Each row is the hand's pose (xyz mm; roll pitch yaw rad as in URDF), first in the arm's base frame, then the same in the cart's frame.
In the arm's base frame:
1: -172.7 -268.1 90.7 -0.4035 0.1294 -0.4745
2: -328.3 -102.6 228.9 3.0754 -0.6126 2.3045
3: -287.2 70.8 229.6 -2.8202 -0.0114 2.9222
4: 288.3 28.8 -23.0 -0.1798 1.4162 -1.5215
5: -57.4 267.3 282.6 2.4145 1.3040 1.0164
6: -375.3 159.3 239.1 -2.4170 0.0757 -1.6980
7: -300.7 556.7 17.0 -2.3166 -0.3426 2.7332
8: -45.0 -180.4 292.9 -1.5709 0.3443 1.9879
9: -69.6 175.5 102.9 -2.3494 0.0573 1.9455
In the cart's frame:
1: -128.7 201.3 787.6 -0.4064 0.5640 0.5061
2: -284.8 202.2 1002.9 -2.9221 -1.0026 3.0751
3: -402.5 334.8 1021.1 -2.9348 -0.4316 -2.3536
4: -183.6 713.4 567.8 -1.9299 1.1899 -2.2605
5: -428.1 640.7 1020.2 -2.7512 1.0853 3.0567
6: -511.9 318.1 1079.6 -2.8347 0.2107 -0.7770
7: -873.2 560.2 925.7 -2.3521 -0.7762 -2.5490
8: -62.5 394.6 939.7 -1.3013 -0.0007 3.0166
9: -427.0 541.0 844.3 -2.0551 -0.2651 2.8960

